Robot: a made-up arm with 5 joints.
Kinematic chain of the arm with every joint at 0, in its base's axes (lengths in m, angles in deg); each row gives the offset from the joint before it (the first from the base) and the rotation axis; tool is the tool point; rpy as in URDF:
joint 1: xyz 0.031 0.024 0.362 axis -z
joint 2: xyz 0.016 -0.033 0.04 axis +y
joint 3: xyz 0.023 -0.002 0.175 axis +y
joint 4: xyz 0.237 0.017 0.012 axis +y
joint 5: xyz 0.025 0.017 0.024 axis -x
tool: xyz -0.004 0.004 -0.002 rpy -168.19 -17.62 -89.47
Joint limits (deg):
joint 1: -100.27..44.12
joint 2: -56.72..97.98
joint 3: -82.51..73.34
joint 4: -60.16..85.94
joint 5: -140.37..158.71
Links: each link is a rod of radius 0.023 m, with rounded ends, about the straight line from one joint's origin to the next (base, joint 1, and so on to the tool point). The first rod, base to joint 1, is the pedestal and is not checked.
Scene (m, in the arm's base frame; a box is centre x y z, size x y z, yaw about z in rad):
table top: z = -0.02
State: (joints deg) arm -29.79 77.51 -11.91 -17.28 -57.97
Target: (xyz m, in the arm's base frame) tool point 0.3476 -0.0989 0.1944
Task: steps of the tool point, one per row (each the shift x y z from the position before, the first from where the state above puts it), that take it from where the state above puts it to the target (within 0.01 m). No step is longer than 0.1 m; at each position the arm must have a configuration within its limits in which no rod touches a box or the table.
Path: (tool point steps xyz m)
1: 0.0317 -0.0681 -0.0034
2: 0.0157 -0.0738 -0.0035
3: -0.0013 -0.0757 -0.0035
4: -0.0182 -0.0738 -0.0035

